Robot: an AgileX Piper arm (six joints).
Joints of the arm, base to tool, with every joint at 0 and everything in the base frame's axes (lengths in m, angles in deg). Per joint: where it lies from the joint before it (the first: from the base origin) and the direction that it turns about. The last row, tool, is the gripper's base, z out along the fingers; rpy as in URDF.
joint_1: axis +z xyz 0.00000 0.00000 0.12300
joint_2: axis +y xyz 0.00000 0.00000 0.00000
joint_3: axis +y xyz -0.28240 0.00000 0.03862
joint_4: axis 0.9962 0 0.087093 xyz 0.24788 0.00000 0.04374
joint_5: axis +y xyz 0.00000 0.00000 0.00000
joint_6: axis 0.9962 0 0.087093 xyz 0.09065 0.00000 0.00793
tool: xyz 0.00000 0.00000 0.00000 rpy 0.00 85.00 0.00
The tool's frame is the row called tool.
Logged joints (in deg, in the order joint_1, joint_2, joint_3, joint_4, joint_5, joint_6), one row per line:
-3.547 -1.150 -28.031 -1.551 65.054 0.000
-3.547 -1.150 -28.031 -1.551 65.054 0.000
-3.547 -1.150 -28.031 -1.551 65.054 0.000
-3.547 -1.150 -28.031 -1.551 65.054 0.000
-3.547 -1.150 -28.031 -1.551 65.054 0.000
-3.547 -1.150 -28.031 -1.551 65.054 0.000
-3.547 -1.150 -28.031 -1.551 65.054 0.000
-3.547 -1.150 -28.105 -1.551 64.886 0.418
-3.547 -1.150 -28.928 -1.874 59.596 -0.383
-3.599 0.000 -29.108 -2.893 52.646 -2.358
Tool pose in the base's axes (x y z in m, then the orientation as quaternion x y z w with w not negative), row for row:
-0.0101 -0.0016 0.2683 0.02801 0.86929 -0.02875 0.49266
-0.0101 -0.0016 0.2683 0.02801 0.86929 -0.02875 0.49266
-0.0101 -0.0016 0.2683 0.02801 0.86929 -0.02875 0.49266
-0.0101 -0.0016 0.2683 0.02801 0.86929 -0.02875 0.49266
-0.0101 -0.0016 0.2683 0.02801 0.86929 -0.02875 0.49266
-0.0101 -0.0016 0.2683 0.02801 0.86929 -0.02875 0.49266
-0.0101 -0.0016 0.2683 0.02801 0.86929 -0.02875 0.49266
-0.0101 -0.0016 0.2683 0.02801 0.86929 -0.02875 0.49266
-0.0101 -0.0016 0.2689 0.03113 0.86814 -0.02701 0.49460
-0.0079 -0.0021 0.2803 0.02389 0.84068 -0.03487 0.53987
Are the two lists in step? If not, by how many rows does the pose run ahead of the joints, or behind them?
The pose runs 1 row behind the joints: the pose in row i belongs to the joints in row i - 1.
